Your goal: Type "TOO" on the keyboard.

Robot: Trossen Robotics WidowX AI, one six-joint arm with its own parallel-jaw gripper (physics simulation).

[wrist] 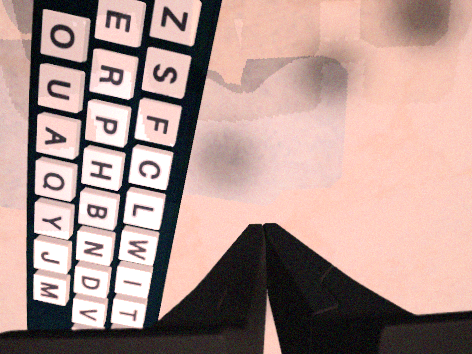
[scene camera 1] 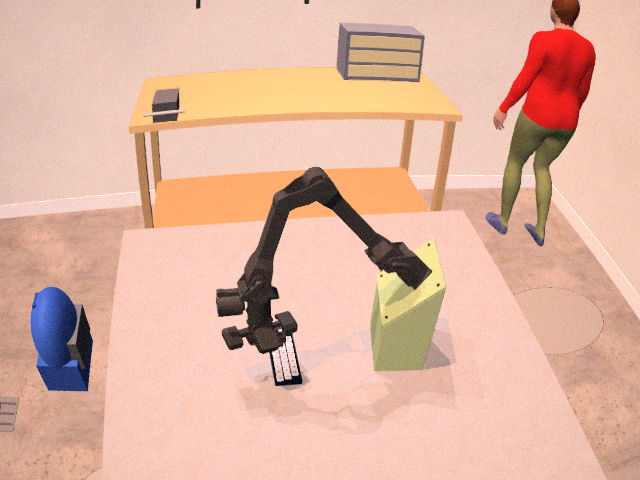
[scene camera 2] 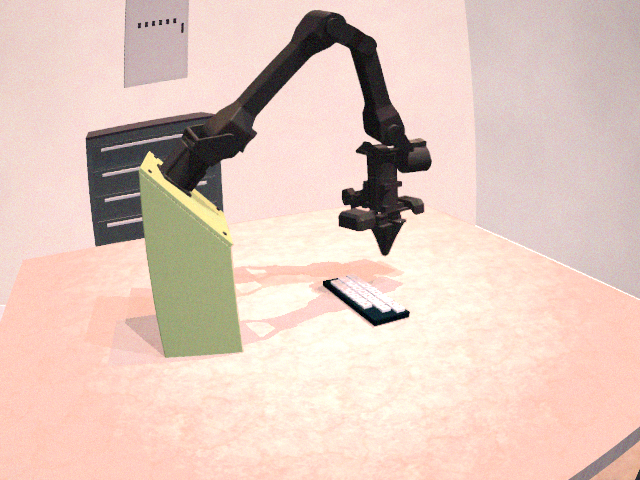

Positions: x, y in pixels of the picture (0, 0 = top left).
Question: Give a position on a key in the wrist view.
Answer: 129, 310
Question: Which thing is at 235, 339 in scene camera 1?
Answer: The gripper.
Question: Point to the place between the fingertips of the gripper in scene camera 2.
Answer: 384, 255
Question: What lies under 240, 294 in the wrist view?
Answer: The gripper.
